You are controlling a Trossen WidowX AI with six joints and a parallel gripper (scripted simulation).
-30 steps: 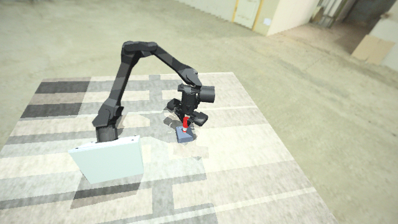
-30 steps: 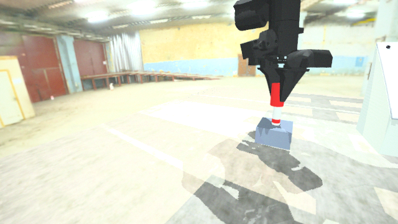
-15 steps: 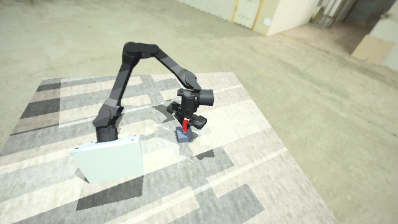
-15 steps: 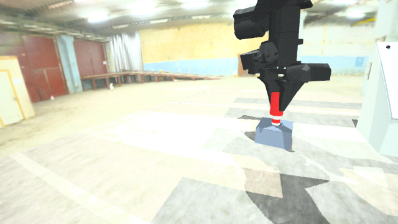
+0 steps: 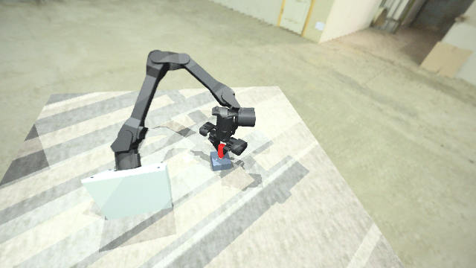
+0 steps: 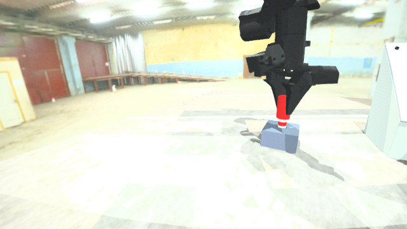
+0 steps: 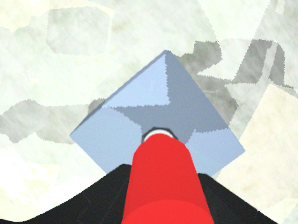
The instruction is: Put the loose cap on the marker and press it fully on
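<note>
Now: the red cap 10 mm above my gripper tip. Round my gripper tip: holder block 50 mm below.
</note>
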